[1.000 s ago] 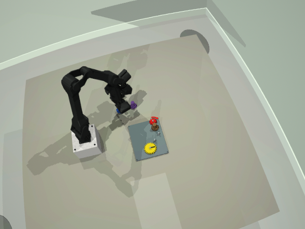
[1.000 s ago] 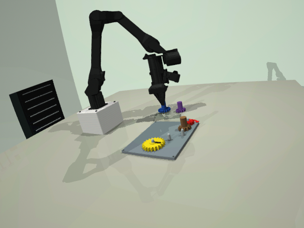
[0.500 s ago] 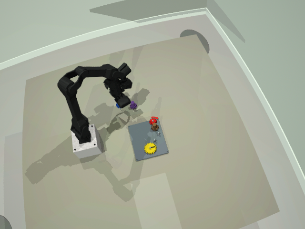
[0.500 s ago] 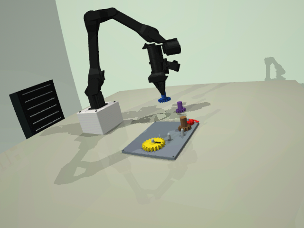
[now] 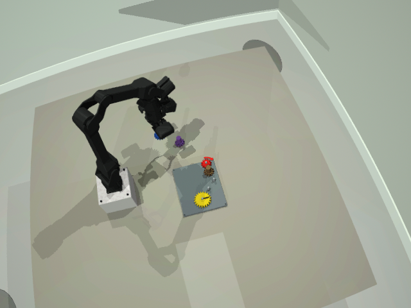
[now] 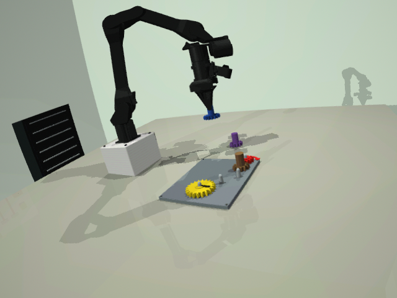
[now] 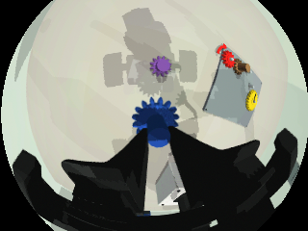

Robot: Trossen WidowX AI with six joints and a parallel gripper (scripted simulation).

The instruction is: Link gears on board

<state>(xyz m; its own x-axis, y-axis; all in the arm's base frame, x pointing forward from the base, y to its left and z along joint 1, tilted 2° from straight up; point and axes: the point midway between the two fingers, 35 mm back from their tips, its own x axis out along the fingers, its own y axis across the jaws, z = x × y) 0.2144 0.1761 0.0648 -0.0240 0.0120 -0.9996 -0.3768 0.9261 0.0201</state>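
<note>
Right now my gripper tip is 16 cm short of the brown gear, 16 cm to the left of it and 10 cm above it. Round my gripper tip: purple gear: 7 cm ahead, 1 cm to the left, 11 cm below; then red gear: 15 cm ahead, 13 cm to the right, 11 cm below; then blue gear: 1 cm below.
</note>
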